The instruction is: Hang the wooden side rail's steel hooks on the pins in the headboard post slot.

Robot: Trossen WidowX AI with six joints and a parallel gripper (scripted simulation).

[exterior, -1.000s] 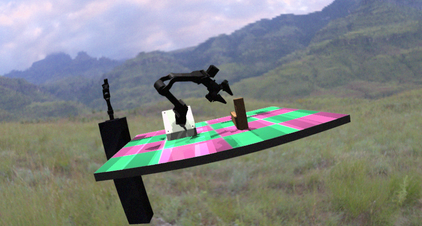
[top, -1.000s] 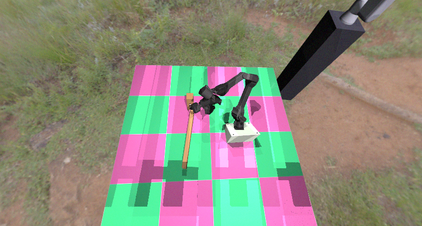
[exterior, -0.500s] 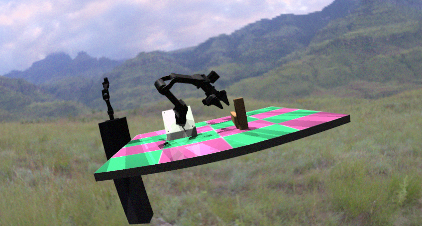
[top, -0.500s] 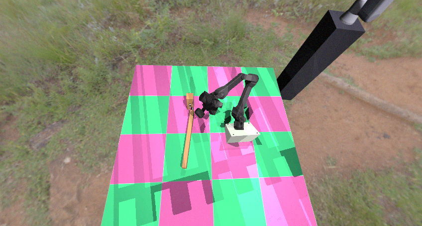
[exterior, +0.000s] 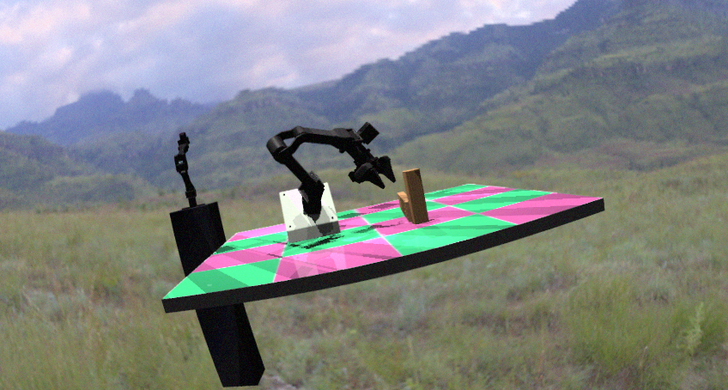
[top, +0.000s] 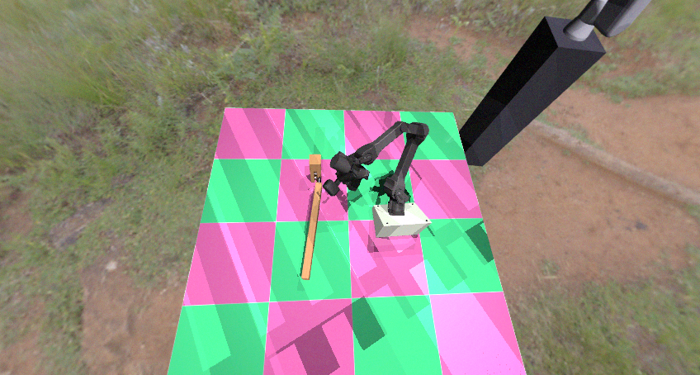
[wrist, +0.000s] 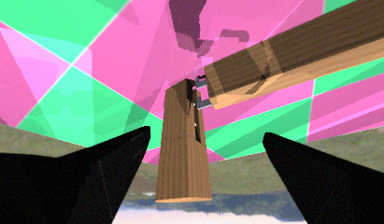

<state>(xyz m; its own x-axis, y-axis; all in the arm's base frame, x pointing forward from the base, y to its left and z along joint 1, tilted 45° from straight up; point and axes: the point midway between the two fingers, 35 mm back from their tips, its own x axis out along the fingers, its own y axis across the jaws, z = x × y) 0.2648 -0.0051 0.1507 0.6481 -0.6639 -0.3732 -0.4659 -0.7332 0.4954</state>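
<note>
My gripper tip is 8 cm short of the headboard post, 6 cm to the left of it and 5 cm above it.
</note>
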